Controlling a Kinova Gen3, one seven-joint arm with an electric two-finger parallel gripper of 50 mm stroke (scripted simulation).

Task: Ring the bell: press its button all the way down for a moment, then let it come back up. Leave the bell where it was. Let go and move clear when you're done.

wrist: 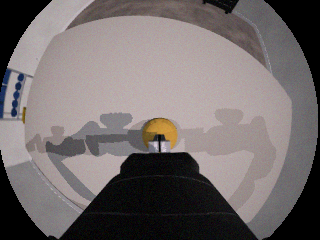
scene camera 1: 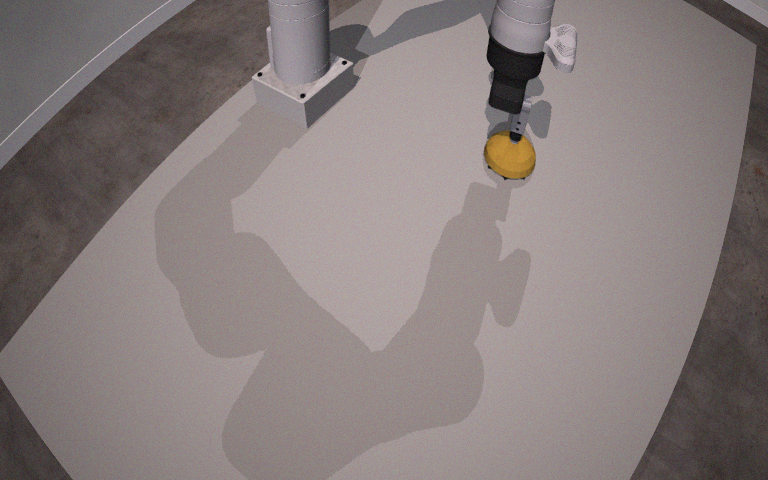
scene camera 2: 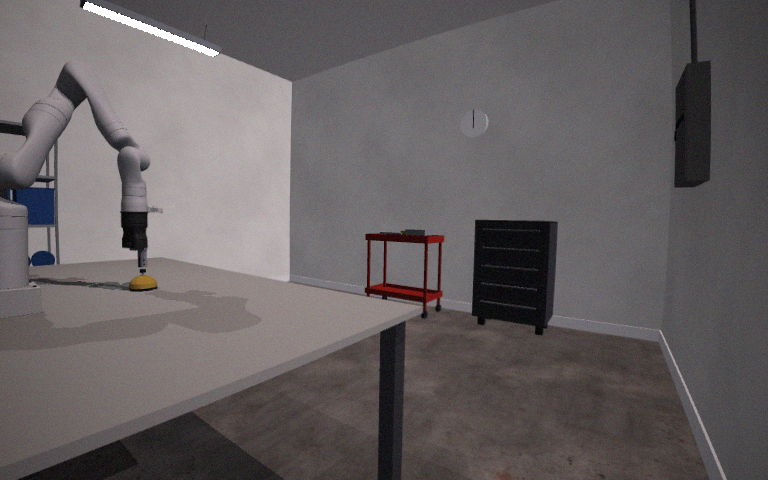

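Note:
My own gripper is there in the pictures, and the wrist view and scene camera 2 both let me see it as well. There is also a yellow dome bell.

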